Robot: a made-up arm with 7 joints. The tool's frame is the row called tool. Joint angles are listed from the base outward.
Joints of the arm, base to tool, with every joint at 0 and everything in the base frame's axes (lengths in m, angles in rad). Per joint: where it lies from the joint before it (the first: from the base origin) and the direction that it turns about. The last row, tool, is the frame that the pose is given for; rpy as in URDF.
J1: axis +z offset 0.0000 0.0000 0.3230
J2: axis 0 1 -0.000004 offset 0.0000 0.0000 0.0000
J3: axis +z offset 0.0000 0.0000 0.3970
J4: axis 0 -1 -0.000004 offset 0.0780 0.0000 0.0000
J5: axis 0 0.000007 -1 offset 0.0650 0.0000 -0.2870
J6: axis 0 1 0.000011 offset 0.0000 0.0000 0.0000
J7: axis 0 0.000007 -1 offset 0.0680 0.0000 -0.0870
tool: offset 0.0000 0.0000 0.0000 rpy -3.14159 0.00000 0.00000
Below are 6 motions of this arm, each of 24 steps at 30 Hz.
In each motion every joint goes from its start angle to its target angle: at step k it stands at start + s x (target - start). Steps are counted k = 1, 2, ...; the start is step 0. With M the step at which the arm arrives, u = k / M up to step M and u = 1 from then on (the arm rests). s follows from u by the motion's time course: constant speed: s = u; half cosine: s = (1 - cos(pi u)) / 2; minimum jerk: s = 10 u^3 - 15 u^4 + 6 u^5.
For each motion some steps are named. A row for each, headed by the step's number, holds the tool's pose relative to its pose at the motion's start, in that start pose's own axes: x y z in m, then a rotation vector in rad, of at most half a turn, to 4 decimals.
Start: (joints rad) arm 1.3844 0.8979 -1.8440 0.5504 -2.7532 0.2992 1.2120
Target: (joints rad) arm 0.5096 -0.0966 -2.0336 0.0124 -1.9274 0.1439 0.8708
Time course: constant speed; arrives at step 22
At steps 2, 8, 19, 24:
2: -0.0197 -0.0323 0.0173 0.1633 -0.0204 0.1233
8: -0.0617 -0.1289 0.0347 0.6391 -0.0857 0.5095
19: -0.0817 -0.2449 -0.0169 1.4094 -0.1637 1.3006
24: -0.0806 -0.2580 -0.0371 1.5840 -0.1600 1.5379

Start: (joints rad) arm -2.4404 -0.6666 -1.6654 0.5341 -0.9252 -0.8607 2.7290
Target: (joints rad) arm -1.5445 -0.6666 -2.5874 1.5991 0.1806 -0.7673 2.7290
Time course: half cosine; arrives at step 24
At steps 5, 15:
5: 0.0160 -0.0400 0.0174 0.1249 0.0435 0.0440
15: 0.0715 -0.2217 0.0767 0.7916 0.1634 0.2035

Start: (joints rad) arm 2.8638 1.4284 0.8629 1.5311 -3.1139 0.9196 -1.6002
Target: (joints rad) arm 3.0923 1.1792 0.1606 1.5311 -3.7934 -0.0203 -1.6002
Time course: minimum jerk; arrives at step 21
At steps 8, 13, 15, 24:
8: 0.0465 0.0117 -0.0206 -0.2697 -0.0707 -0.3361
13: 0.1252 -0.0330 -0.0596 -0.6795 0.0000 -0.8604
15: 0.1459 -0.0644 -0.0738 -0.8064 0.0731 -1.0281
24: 0.1615 -0.1042 -0.0892 -0.9305 0.1756 -1.1951

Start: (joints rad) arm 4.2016 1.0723 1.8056 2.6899 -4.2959 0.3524 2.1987
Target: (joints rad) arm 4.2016 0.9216 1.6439 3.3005 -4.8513 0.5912 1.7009
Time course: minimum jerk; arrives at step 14
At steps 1, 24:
1: -0.0001 0.0008 0.0002 -0.0018 0.0005 -0.0045
24: 0.0355 0.2659 -0.0191 -0.4925 -0.0121 -1.3982

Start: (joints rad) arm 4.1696 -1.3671 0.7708 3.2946 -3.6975 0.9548 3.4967
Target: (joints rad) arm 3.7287 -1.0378 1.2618 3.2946 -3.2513 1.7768 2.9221
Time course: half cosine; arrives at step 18
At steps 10, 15, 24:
10: -0.0687 -0.0800 -0.1585 -0.3565 0.2412 -0.0690
15: -0.0804 -0.1049 -0.2743 -0.6354 0.2906 -0.2745
24: -0.0800 -0.1082 -0.2982 -0.6890 0.2921 -0.3281

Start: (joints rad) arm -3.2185 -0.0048 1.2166 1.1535 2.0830 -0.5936 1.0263
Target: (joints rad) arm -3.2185 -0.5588 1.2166 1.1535 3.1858 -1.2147 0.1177
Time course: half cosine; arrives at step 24
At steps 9, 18, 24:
9: 0.0278 0.0341 -0.0665 0.1224 0.1722 -0.0743
18: 0.0885 0.1264 -0.1729 0.0860 0.5253 -0.2217
24: 0.1058 0.1556 -0.1979 0.0190 0.6107 -0.2696

